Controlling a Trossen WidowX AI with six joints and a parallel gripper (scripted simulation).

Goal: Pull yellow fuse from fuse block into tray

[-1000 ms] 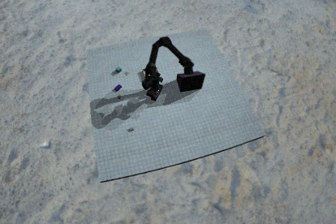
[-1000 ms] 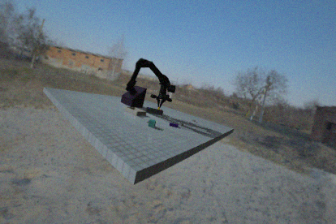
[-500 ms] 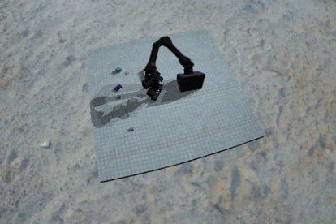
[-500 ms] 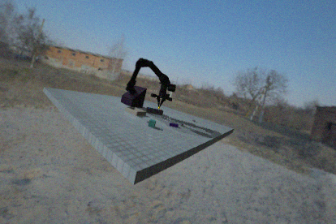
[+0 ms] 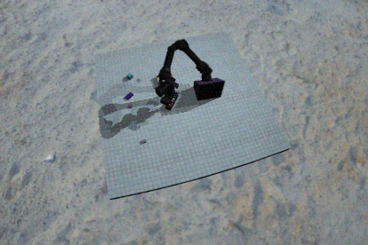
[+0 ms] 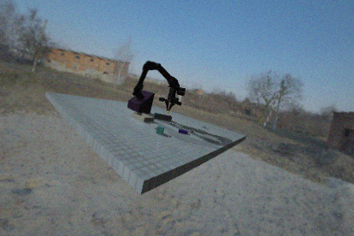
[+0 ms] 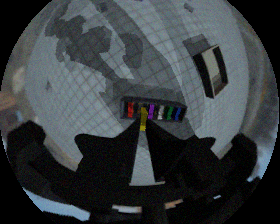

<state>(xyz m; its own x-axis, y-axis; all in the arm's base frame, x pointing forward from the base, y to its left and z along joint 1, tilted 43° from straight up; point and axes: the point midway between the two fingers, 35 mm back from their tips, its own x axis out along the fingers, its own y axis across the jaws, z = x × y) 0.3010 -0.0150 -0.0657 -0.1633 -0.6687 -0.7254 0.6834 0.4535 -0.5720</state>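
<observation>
My gripper tip is now 24 cm to the left of the tray, 7 cm above it and 4 cm past it. Also, from my gripper tip: purple block: 27 cm ahead, 19 cm to the right, 7 cm below; teal cube: 37 cm to the right, 22 cm ahead, 6 cm below; yellow fuse: 1 cm below.
</observation>
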